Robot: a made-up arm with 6 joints. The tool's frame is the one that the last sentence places.
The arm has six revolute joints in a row. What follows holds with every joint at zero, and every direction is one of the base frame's. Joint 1 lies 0.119 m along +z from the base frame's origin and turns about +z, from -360 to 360 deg. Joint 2 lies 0.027 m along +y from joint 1 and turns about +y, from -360 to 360 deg. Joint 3 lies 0.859 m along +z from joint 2 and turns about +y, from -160 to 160 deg. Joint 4 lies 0.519 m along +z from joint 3 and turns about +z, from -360 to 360 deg. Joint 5 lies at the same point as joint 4 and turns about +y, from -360 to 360 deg. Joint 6 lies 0.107 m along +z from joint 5 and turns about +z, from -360 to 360 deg. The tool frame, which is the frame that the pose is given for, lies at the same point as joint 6; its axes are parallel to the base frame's.
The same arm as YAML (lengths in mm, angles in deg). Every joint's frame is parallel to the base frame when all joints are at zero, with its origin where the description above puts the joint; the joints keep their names.
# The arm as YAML. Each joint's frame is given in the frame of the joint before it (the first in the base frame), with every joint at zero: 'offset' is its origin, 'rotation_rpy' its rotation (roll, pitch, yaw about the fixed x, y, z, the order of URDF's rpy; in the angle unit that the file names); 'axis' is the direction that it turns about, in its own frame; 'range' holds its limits. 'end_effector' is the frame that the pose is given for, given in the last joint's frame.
length_unit: mm
angle_unit: deg
chain:
  - id: joint 1
    offset: [0.0, 0.0, 119.0]
    rotation_rpy: [0.0, 0.0, 0.0]
    axis: [0.0, 0.0, 1.0]
    range: [-360.0, 360.0]
  - id: joint 2
    offset: [0.0, 27.0, 0.0]
    rotation_rpy: [0.0, 0.0, 0.0]
    axis: [0.0, 1.0, 0.0]
    range: [-360.0, 360.0]
  - id: joint 3
    offset: [0.0, 0.0, 859.0]
    rotation_rpy: [0.0, 0.0, 0.0]
    axis: [0.0, 1.0, 0.0]
    range: [-160.0, 160.0]
  - id: joint 4
    offset: [0.0, 0.0, 519.0]
    rotation_rpy: [0.0, 0.0, 0.0]
    axis: [0.0, 0.0, 1.0]
    range: [-360.0, 360.0]
  - id: joint 5
    offset: [0.0, 0.0, 0.0]
    rotation_rpy: [0.0, 0.0, 0.0]
    axis: [0.0, 1.0, 0.0]
    range: [-360.0, 360.0]
  - id: joint 6
    offset: [0.0, 0.0, 107.0]
    rotation_rpy: [0.0, 0.0, 0.0]
    axis: [0.0, 0.0, 1.0]
    range: [-360.0, 360.0]
end_effector:
  offset: [0.0, 0.0, 0.0]
  rotation_rpy: [0.0, 0.0, 0.0]

